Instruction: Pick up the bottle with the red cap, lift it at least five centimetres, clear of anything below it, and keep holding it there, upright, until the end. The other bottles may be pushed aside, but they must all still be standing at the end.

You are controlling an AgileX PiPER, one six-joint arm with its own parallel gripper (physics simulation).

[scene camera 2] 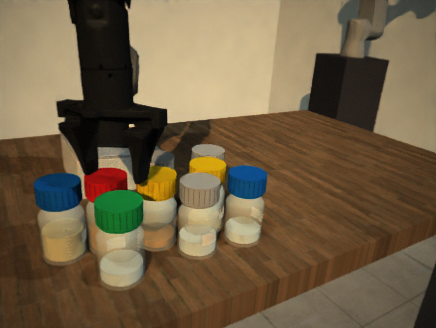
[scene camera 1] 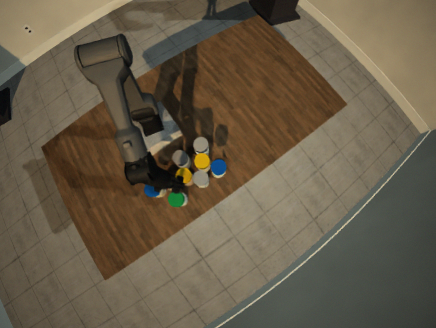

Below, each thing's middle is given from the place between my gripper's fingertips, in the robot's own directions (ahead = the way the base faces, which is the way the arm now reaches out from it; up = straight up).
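My hand is 6 cm above the red-capped bottle (scene camera 2: 103,180), 1 cm past it and 1 cm to the left of it. Counted from my hand, the green-capped bottle (scene camera 2: 120,240) is 6 cm below and 6 cm ahead, while the blue-capped bottle (scene camera 2: 244,208) is 6 cm below, 2 cm ahead and 18 cm to the left. Going by their middles, the blue-capped bottle is the farthest from my hand of the things named here.
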